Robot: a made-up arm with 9 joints. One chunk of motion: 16 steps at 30 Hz.
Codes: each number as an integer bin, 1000 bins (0 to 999) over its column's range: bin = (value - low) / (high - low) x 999, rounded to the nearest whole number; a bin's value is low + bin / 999 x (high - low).
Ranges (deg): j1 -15..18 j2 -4..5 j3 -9..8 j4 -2..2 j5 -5..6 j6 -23..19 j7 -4..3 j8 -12..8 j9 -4..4
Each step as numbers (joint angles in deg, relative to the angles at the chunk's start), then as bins.
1 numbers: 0.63 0.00 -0.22 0.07 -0.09 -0.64 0.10 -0.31 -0.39
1 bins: 473 444 516 517 446 532 585 584 451
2 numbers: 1.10 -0.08 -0.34 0.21 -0.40 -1.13 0.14 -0.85 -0.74
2 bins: 487 435 509 552 418 520 591 557 407
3 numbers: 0.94 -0.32 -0.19 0.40 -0.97 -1.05 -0.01 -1.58 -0.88
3 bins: 483 408 518 599 366 522 569 520 390
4 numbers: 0.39 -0.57 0.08 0.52 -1.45 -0.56 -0.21 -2.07 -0.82
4 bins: 466 381 534 629 322 534 541 496 397
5 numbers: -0.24 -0.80 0.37 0.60 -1.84 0.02 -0.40 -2.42 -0.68
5 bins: 447 355 551 649 287 548 514 479 415
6 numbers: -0.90 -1.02 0.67 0.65 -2.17 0.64 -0.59 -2.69 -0.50
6 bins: 427 331 568 662 257 562 487 465 437
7 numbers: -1.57 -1.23 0.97 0.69 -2.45 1.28 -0.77 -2.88 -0.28
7 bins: 407 307 586 672 232 578 461 456 465
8 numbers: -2.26 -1.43 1.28 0.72 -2.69 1.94 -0.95 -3.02 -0.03
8 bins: 386 285 604 679 210 593 435 449 496
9 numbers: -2.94 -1.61 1.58 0.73 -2.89 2.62 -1.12 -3.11 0.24
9 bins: 365 265 622 682 192 609 411 444 529
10 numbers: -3.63 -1.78 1.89 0.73 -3.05 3.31 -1.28 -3.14 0.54
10 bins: 344 246 640 682 177 626 388 443 567
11 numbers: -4.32 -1.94 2.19 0.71 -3.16 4.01 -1.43 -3.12 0.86
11 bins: 323 229 658 677 167 642 367 444 607
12 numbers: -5.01 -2.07 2.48 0.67 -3.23 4.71 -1.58 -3.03 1.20
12 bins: 302 214 675 667 161 659 345 448 649
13 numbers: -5.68 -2.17 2.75 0.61 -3.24 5.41 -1.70 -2.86 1.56
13 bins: 282 203 690 652 160 676 328 457 694
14 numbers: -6.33 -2.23 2.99 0.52 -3.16 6.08 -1.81 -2.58 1.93
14 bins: 262 196 705 629 167 692 313 471 741
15 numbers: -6.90 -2.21 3.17 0.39 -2.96 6.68 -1.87 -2.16 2.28
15 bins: 245 199 715 597 185 706 304 492 784
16 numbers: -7.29 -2.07 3.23 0.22 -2.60 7.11 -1.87 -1.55 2.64
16 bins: 233 214 719 554 218 716 304 522 829
